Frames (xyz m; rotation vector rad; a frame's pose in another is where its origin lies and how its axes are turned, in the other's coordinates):
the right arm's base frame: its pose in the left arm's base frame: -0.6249 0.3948 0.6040 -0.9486 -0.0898 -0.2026
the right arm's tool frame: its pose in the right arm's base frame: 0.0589 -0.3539 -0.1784 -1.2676 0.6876 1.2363
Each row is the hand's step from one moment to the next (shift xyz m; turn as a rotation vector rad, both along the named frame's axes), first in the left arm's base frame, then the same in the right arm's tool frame.
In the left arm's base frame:
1: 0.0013 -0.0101 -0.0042 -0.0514 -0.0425 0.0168
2: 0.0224 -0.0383 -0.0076 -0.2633 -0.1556 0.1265
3: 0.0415 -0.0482 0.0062 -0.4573 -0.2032 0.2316
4: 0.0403 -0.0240 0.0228 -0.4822 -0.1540 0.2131
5: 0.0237 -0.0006 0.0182 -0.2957 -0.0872 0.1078
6: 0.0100 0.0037 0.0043 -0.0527 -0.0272 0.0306
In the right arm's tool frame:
1: 0.0097 0.0019 -0.0049 -0.0021 0.0545 -0.0419
2: 0.0360 -0.0111 -0.0246 -0.0782 0.2565 -0.1940
3: 0.0380 -0.0302 -0.0416 -0.1856 0.4281 -0.2939
4: 0.0108 -0.0380 -0.0340 -0.2101 0.4450 -0.2439
5: -0.0054 -0.0264 -0.0129 -0.1167 0.2763 -0.1292
6: -0.0023 -0.0113 -0.0002 -0.0219 0.0493 -0.0393

